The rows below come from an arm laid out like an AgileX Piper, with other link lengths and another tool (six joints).
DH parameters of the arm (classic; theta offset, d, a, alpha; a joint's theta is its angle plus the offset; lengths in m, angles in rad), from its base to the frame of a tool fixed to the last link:
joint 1: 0 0.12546 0 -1.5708
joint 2: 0.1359 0 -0.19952 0
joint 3: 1.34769 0 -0.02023 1.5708
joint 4: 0 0.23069 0 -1.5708
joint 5: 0 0 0 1.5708
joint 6: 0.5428 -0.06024 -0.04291 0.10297
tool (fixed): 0 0.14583 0 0
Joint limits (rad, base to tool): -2.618..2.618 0..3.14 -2.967..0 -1.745..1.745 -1.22..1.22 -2.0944..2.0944
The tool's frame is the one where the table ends.
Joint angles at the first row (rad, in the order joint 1, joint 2, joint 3, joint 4, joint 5, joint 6):
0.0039 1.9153 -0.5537 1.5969 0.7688 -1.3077
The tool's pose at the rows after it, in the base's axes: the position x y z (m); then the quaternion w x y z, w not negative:
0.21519 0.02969 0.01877 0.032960 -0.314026 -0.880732 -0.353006
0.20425 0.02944 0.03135 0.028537 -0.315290 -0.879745 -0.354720
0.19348 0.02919 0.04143 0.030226 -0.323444 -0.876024 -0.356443
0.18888 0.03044 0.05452 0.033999 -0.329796 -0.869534 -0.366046
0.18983 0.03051 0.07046 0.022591 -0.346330 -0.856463 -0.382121
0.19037 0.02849 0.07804 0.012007 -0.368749 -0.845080 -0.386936
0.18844 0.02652 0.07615 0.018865 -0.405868 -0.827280 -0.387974
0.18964 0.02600 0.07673 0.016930 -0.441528 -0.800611 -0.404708
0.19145 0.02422 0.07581 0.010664 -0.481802 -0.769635 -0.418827
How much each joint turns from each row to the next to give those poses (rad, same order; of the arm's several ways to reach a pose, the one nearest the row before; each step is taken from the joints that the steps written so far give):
0.0000 -0.0919 0.0542 -0.0428 0.0000 0.0525
0.0000 -0.1150 0.0674 -0.0351 0.0000 0.0571
0.0000 -0.1075 0.0568 -0.0434 0.0039 0.0840
0.0000 -0.1054 0.0221 -0.0635 0.0260 0.1215
0.0000 -0.1013 0.0013 -0.0231 0.0132 0.1127
0.0000 -0.0507 0.0000 0.0000 -0.0169 0.0705
-0.0001 -0.0013 0.0040 0.0263 -0.0212 0.0586
0.0001 0.0000 0.0000 0.0794 -0.0138 0.0193
-0.0001 0.0097 0.0000 0.0999 -0.0273 0.0030

